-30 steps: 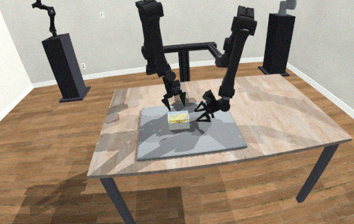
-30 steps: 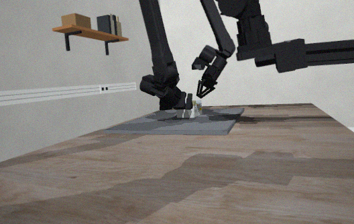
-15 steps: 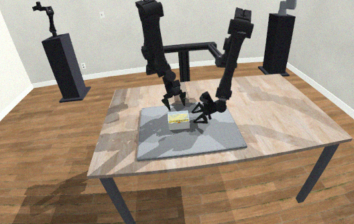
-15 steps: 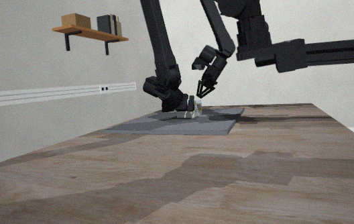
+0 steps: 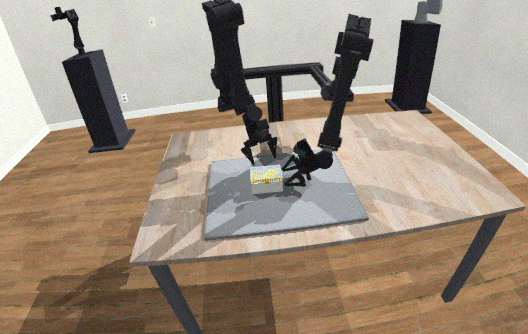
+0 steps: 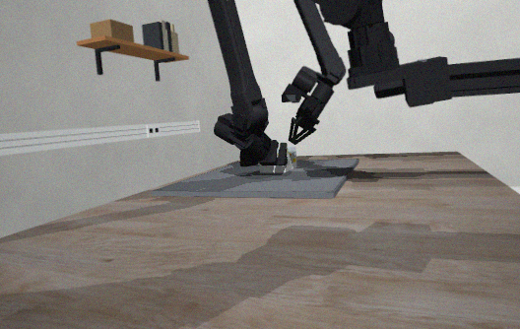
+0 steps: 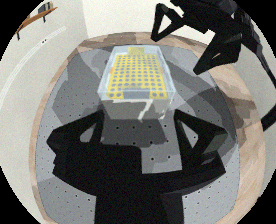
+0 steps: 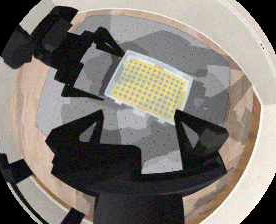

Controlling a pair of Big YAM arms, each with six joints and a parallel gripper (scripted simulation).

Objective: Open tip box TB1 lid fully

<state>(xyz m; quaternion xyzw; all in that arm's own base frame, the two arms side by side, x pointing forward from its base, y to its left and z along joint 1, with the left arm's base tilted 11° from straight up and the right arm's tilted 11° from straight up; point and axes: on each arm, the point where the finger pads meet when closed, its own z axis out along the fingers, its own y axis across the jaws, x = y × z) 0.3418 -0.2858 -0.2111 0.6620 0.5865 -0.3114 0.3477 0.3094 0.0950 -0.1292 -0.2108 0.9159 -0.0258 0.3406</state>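
Right now my left hand is 8 cm to the left of the tip box TB1. From my left hand the other things lie so: clear lid: 8 cm to the right, 2 cm above.
Now: the clear lid 5 cm ahead of my right hand and 4 cm below it. Also, from my right hand: tip box TB1: 5 cm ahead, 5 cm below.
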